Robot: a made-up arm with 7 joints.
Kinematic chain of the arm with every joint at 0, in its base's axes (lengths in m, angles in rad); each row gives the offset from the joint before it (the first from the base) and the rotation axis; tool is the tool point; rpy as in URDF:
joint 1: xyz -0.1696 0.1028 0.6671 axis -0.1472 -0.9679 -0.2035
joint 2: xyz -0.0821 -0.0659 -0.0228 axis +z
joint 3: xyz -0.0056 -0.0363 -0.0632 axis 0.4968 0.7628 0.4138
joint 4: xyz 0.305 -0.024 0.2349 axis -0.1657 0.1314 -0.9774
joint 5: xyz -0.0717 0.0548 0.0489 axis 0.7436 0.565 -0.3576
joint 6: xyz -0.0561 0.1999 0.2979 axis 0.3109 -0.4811 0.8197
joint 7: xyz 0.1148 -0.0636 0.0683 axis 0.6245 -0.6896 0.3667
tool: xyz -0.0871 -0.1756 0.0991 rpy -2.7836 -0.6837 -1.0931
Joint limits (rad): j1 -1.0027..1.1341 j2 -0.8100..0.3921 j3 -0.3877..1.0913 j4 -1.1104..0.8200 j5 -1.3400..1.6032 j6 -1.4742..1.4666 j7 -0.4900..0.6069
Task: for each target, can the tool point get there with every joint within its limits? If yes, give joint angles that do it. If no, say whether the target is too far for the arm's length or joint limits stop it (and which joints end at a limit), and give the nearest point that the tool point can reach.
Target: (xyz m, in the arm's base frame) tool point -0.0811 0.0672 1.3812
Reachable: yes | joints 0.7447 0.0101 0.7909 0.3285 -0.2054 0.1366 -0.3927
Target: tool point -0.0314 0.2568 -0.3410
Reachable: no: joint limits stop it (at a limit: joint 1, joint 3, joint 6) | nearest point -0.0403 0.2219 -0.1770 | short by 0.168 m
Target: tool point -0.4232 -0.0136 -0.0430
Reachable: no: joint limits stop it (at a limit: joint 1, joint 3, joint 5, joint 6) | nearest point -0.2882 -0.0230 -0.0114 | short by 0.139 m
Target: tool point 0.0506 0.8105 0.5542
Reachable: no: joint limits stop it (at a limit: joint 1, joint 2, joint 3, joint 4, joint 6, joint 7) | nearest point 0.0421 0.7567 0.5515 | short by 0.054 m
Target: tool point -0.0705 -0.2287 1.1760
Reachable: yes | joints 0.2648 0.1104 0.4971 -0.9617 -0.5898 0.4268 0.0565
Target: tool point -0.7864 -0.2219 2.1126
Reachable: no: too far | nearest point -0.5115 -0.1250 1.4388 | short by 0.734 m
